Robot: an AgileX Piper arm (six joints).
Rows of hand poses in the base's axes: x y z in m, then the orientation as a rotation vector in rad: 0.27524 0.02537 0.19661 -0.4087 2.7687 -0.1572; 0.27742 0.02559 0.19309 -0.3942 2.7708 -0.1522; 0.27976 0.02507 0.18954 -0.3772 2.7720 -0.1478; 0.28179 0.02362 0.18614 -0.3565 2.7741 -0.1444; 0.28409 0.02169 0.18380 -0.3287 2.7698 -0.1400; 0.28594 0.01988 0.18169 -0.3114 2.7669 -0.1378; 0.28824 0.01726 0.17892 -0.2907 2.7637 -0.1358; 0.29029 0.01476 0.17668 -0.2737 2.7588 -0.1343; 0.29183 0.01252 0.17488 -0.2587 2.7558 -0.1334; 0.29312 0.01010 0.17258 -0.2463 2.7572 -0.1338; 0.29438 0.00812 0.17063 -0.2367 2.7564 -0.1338; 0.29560 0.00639 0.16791 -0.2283 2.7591 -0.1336; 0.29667 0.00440 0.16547 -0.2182 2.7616 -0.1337; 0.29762 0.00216 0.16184 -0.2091 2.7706 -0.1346; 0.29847 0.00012 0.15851 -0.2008 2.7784 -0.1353; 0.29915 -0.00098 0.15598 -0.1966 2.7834 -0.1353; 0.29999 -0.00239 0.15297 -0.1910 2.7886 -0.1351; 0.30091 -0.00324 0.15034 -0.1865 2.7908 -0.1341
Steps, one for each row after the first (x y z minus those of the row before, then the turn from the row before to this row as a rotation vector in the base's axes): 0.00218 0.00022 -0.00352 0.0053 -0.0001 -0.0095; 0.00234 -0.00052 -0.00355 0.0053 -0.0013 -0.0112; 0.00203 -0.00145 -0.00340 0.0050 -0.0009 -0.0140; 0.00230 -0.00193 -0.00234 0.0071 -0.0080 -0.0179; 0.00185 -0.00181 -0.00211 0.0041 -0.0051 -0.0112; 0.00230 -0.00262 -0.00277 0.0044 -0.0057 -0.0136; 0.00205 -0.00250 -0.00224 0.0036 -0.0069 -0.0109; 0.00154 -0.00224 -0.00180 0.0028 -0.0047 -0.0099; 0.00129 -0.00242 -0.00230 0.0014 0.0000 -0.0088; 0.00126 -0.00198 -0.00195 0.0014 -0.0018 -0.0065; 0.00122 -0.00173 -0.00272 0.0012 0.0018 -0.0060; 0.00107 -0.00199 -0.00244 0.0012 0.0014 -0.0072; 0.00095 -0.00224 -0.00363 0.0003 0.0080 -0.0073; 0.00085 -0.00204 -0.00333 0.0004 0.0069 -0.0065; 0.00068 -0.00110 -0.00253 0.0004 0.0046 -0.0034; 0.00084 -0.00141 -0.00301 0.0007 0.0046 -0.0043; 0.00092 -0.00085 -0.00263 0.0012 0.0018 -0.0032
